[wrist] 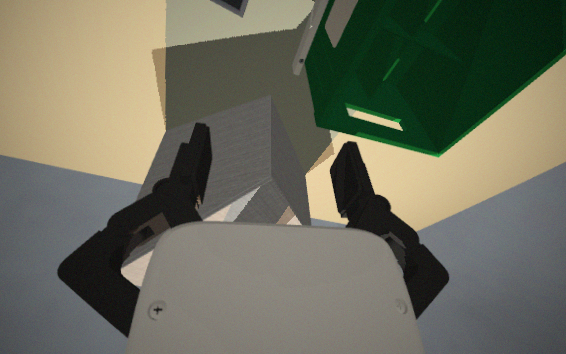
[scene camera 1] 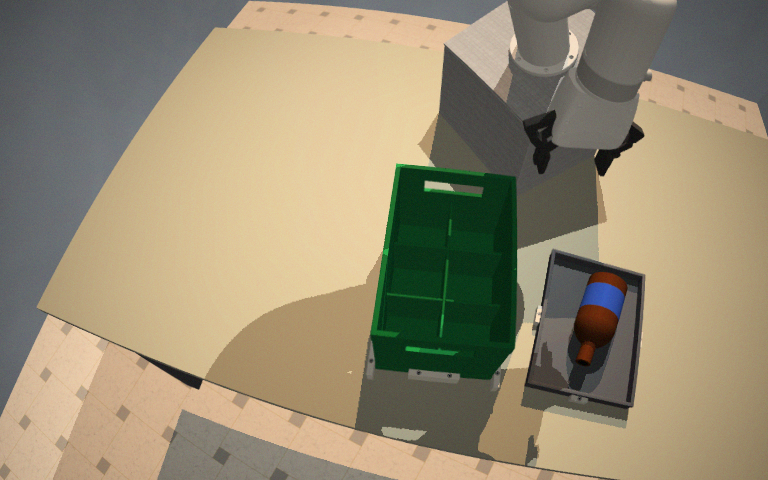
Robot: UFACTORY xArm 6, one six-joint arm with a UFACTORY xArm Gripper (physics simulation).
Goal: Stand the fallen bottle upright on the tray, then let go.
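Frame: origin at the arm's base, x ahead, y right, z down, level; millimetres.
Seen in the pictures: gripper, fingertip midpoint: (wrist: pixel 276 148) (scene camera 1: pixel 569 167); arm's base at its link origin: (scene camera 1: pixel 544 49).
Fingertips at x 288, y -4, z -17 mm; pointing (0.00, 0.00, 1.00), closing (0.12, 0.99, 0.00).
Observation:
Offsets run from my fingertips to a thing's top centre. "spot": to the spot under its first point.
The brown bottle @[dx +136, dy -112, dz +184 mm] (scene camera 1: pixel 601 316) with a blue label lies on its side in the grey tray @[spot: dx +157, dy -201, dz +237 mm] (scene camera 1: pixel 638 339), in the right part of the scene view. Its neck points toward the bottom of that view and its base toward the top. A corner of the tray @[spot: dx +1, dy -43, dz +237 mm] (wrist: pixel 242 11) shows at the top edge of the wrist view, where the bottle does not show. My gripper (scene camera 1: pixel 572 169) (wrist: pixel 276 148) is open and empty. It is in the air by the arm's base, above the tray in the scene view and well apart from the bottle.
A green crate @[dx +96, dy +154, dz +87 mm] (scene camera 1: pixel 390 359) (wrist: pixel 420 145) with inner dividers stands left of the tray in the scene view, with a narrow gap between them. Its walls rise higher than the tray's. The grey base block (scene camera 1: pixel 481 101) (wrist: pixel 225 135) of the arm is behind the crate.

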